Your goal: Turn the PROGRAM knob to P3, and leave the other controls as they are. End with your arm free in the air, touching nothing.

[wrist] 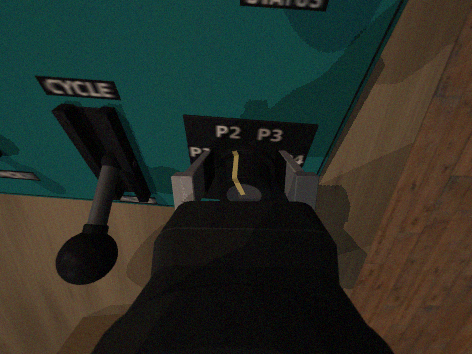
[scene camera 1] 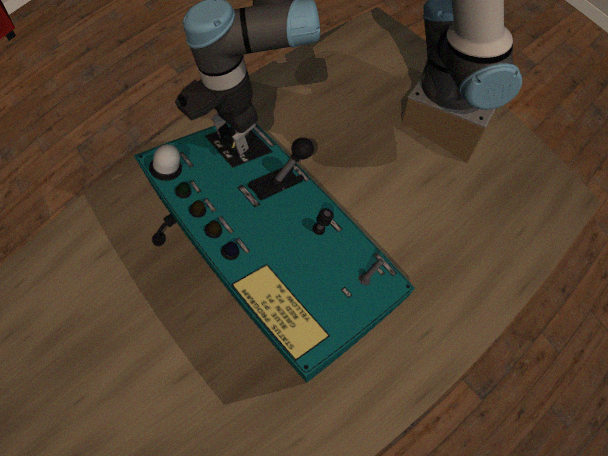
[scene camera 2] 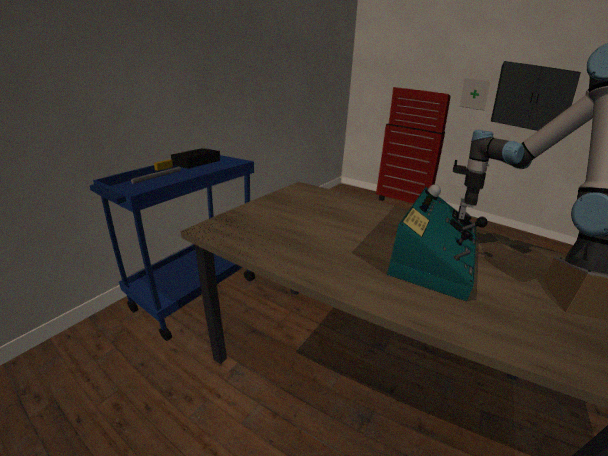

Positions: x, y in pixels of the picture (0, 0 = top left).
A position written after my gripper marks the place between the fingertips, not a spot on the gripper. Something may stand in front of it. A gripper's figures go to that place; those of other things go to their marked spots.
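I see that my gripper (wrist: 244, 163) is 0.17 m from the lens, while a cycle lever (wrist: 87, 257) is 0.19 m from the lens.
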